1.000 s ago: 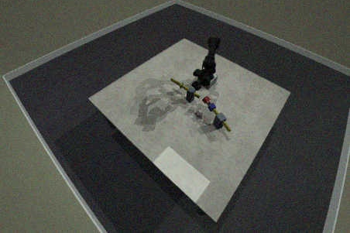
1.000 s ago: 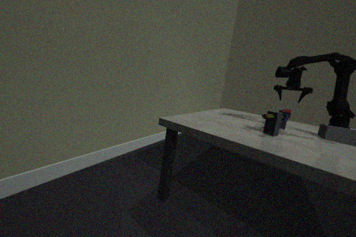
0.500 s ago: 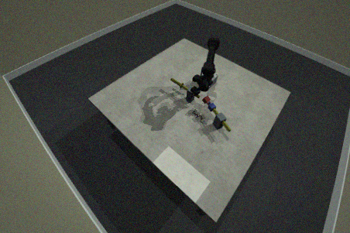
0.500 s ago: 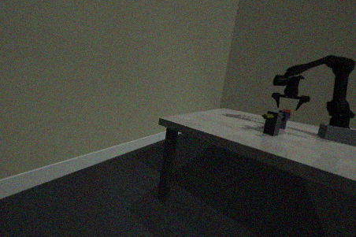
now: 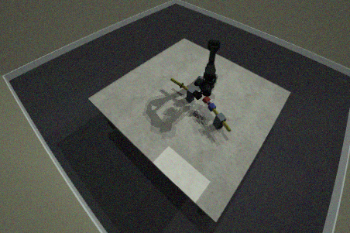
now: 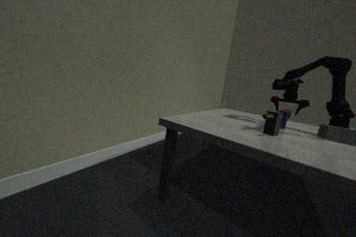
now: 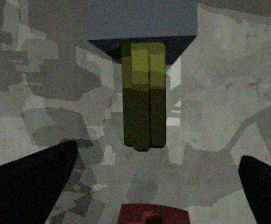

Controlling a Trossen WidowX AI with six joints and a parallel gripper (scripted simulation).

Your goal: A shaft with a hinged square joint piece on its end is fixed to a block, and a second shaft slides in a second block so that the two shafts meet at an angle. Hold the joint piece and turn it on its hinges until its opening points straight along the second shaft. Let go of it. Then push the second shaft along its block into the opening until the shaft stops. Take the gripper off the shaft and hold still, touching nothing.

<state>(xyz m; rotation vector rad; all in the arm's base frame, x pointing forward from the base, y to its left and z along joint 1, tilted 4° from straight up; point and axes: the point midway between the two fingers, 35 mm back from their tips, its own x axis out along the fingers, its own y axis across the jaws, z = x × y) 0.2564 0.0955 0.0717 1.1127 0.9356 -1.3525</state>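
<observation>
The dark red square joint piece lies 6 cm to the left of my gripper tip.
</observation>
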